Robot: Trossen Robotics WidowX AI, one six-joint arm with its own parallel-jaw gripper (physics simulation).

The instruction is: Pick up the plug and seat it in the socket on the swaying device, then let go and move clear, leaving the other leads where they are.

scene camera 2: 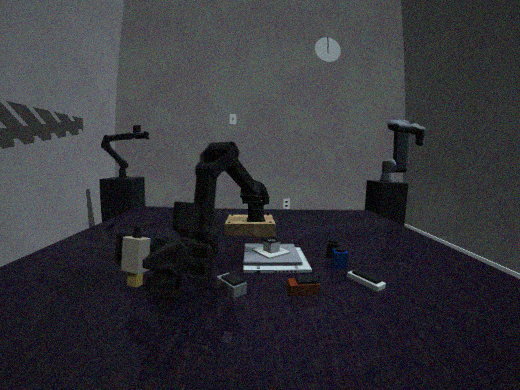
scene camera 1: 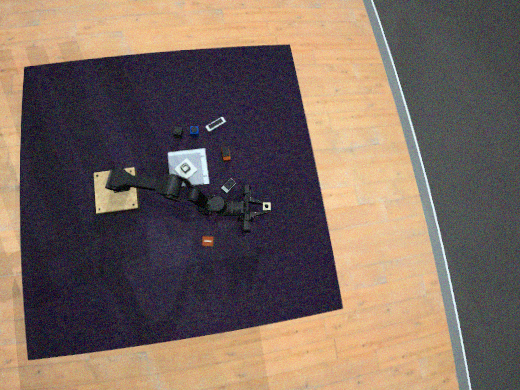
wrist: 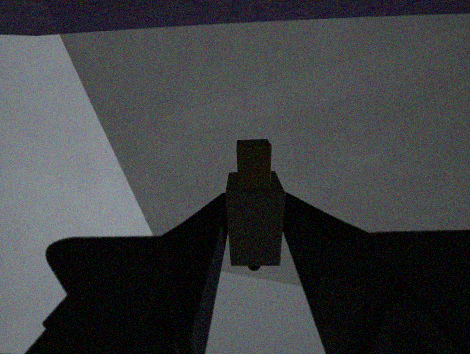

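Note:
The plug (scene camera 1: 267, 206) (scene camera 2: 135, 255) (wrist: 255, 227) has a cream body, a yellow tip pointing down and a dark stub on top. My gripper (scene camera 1: 263, 206) (scene camera 2: 134, 256) (wrist: 253, 198) is shut on its body, one finger on each side, and holds it upright above the mat, apart from the device. The device is a grey slab (scene camera 1: 196, 159) (scene camera 2: 295, 258) on a white base (scene camera 1: 204, 176) (scene camera 2: 306, 268). A small grey socket (scene camera 1: 185, 168) (scene camera 2: 271, 245) stands on a white diamond plate on top. The socket is empty. The device does not show in the wrist view.
Around the device lie a dark block (scene camera 1: 178, 132), a blue block (scene camera 1: 194, 131) (scene camera 2: 340, 258), a white strip (scene camera 1: 215, 124) (scene camera 2: 366, 280), an orange-and-black block (scene camera 1: 226, 153) (scene camera 2: 303, 286) and a grey-and-black block (scene camera 1: 228, 185) (scene camera 2: 233, 284). An orange block (scene camera 1: 207, 241) lies beyond the arm.

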